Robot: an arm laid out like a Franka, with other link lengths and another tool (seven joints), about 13 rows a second.
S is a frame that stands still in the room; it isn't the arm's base.
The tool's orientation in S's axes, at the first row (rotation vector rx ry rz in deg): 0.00, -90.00, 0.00
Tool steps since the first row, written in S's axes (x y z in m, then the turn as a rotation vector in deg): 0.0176, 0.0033, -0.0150, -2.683, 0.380, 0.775; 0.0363, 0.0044, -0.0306, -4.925, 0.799, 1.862; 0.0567, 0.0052, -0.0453, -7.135, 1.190, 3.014; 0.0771, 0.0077, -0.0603, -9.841, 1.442, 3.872; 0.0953, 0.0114, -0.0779, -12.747, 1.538, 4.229; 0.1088, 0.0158, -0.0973, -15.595, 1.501, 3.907; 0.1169, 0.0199, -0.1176, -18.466, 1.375, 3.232; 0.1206, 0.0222, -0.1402, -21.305, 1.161, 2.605; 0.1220, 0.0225, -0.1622, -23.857, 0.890, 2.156; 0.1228, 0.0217, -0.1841, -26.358, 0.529, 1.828
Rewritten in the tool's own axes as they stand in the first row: -0.0150, 0.0033, -0.0176, 0.775, 0.380, 2.683; -0.0306, 0.0044, -0.0363, 1.862, 0.799, 4.925; -0.0453, 0.0052, -0.0567, 3.014, 1.190, 7.135; -0.0603, 0.0077, -0.0771, 3.872, 1.442, 9.841; -0.0779, 0.0114, -0.0953, 4.229, 1.538, 12.747; -0.0973, 0.0158, -0.1088, 3.907, 1.501, 15.595; -0.1176, 0.0199, -0.1169, 3.232, 1.375, 18.466; -0.1402, 0.0222, -0.1206, 2.605, 1.161, 21.305; -0.1622, 0.0225, -0.1220, 2.156, 0.890, 23.857; -0.1841, 0.0217, -0.1228, 1.828, 0.529, 26.358
